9 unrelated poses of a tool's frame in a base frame.
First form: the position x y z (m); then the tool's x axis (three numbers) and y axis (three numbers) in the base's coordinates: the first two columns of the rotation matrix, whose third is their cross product.
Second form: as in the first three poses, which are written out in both.
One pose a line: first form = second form
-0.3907 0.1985 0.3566 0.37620 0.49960 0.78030 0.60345 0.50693 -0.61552 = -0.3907 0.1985 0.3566 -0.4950 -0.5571 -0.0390 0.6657
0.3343 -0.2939 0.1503 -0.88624 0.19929 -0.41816 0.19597 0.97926 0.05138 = 0.3343 -0.2939 0.1503 0.1018 0.9711 0.0039 0.2157
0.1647 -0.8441 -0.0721 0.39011 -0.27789 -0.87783 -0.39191 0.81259 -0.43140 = 0.1647 -0.8441 -0.0721 -0.3039 0.5510 0.0367 0.7763
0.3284 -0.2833 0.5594 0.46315 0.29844 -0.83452 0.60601 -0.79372 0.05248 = 0.3284 -0.2833 0.5594 0.8375 0.2700 -0.4422 0.1739
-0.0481 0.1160 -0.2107 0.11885 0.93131 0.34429 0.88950 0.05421 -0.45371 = -0.0481 0.1160 -0.2107 -0.6868 -0.6628 0.0353 0.2963
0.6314 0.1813 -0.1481 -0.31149 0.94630 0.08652 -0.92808 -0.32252 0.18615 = 0.6314 0.1813 -0.1481 0.0899 0.0507 0.8082 0.5798
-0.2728 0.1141 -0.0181 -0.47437 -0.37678 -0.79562 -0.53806 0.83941 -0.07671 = -0.2728 0.1141 -0.0181 -0.2679 0.8536 0.0923 0.4371
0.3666 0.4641 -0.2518 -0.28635 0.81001 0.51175 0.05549 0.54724 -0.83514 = 0.3666 0.4641 -0.2518 -0.3033 -0.7133 0.3666 0.5146
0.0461 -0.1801 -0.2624 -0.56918 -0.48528 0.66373 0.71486 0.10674 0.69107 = 0.0461 -0.1801 -0.2624 -0.0974 -0.5894 -0.6612 0.4538
